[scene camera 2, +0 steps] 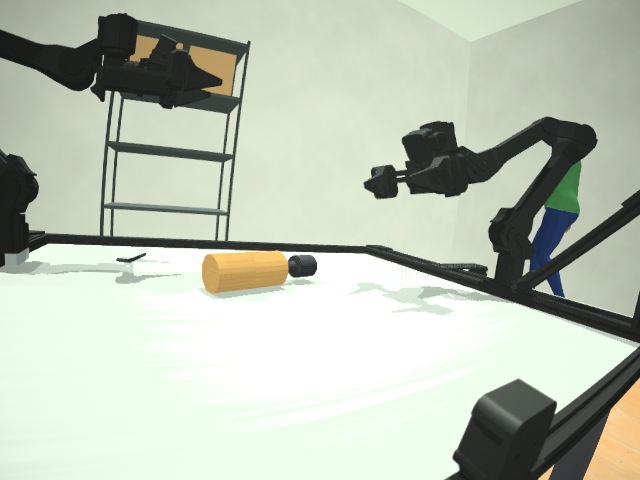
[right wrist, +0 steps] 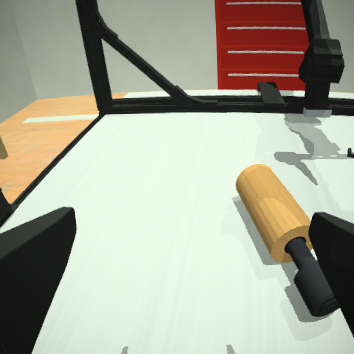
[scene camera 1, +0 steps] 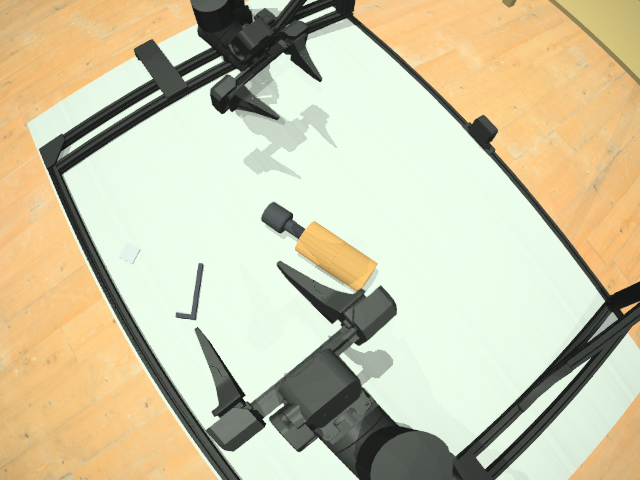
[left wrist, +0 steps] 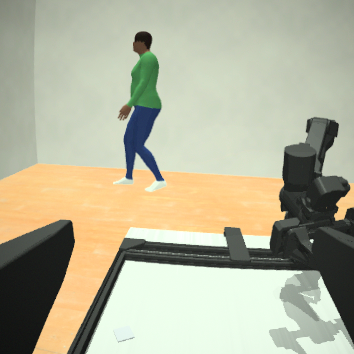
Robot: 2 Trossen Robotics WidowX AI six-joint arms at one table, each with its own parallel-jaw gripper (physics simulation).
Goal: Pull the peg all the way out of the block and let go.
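Frame: origin at the left arm's base, x back, y right, z up, level; centimetres.
Seen in the pictures: left gripper, fingertip midpoint: (scene camera 2: 216,89) (scene camera 1: 236,295) (left wrist: 197,237); right gripper, fingertip midpoint: (scene camera 2: 385,182) (right wrist: 196,222) (scene camera 1: 300,98); left arm's base, origin of the base link: (scene camera 2: 3,249) (right wrist: 314,104); right arm's base, origin of the base link: (scene camera 2: 506,283).
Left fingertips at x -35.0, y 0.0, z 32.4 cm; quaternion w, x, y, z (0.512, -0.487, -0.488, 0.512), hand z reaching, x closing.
Observation:
Pixels of each thing's middle, then the offset from my left fingertips to it. "pt": a spot on its surface instead.
- orange wooden cylindrical block, body centre: (right wrist: 272,208) (scene camera 2: 246,270) (scene camera 1: 336,256) dy +18.2, dx -3.4, dz -31.5 cm
- dark peg, body centre: (right wrist: 300,254) (scene camera 1: 298,231) (scene camera 2: 283,267) dy +16.5, dx -10.6, dz -31.6 cm
- pale square tile, body centre: (scene camera 1: 129,253) (left wrist: 123,333) dy -7.9, dx -27.3, dz -34.2 cm
- dark box, surface spot: (scene camera 2: 506,418) (scene camera 1: 496,131) pt dy +58.4, dx -1.4, dz -29.1 cm
The orange wooden cylindrical block (scene camera 1: 336,255) (scene camera 2: 245,271) (right wrist: 272,212) lies on its side on the table. The dark peg (scene camera 1: 276,217) (scene camera 2: 305,265) (right wrist: 314,287) has its wide head and part of its thin shaft outside one end of the block; the rest of the shaft is hidden inside. My right gripper (scene camera 1: 299,99) (scene camera 2: 387,183) (right wrist: 196,222) is open and empty, raised above the table on the peg's side; in the right wrist view one finger overlaps the peg's head. My left gripper (scene camera 1: 237,296) (scene camera 2: 215,87) (left wrist: 197,237) is open and empty, high above the table.
A dark L-shaped bar (scene camera 1: 196,291) (scene camera 2: 131,257) and a pale square tile (scene camera 1: 129,253) (left wrist: 123,334) lie on the table. A black frame rail (scene camera 1: 98,268) borders it, with a dark box (scene camera 1: 483,129) (scene camera 2: 506,418) on one side. A person (left wrist: 145,90) stands beyond the table.

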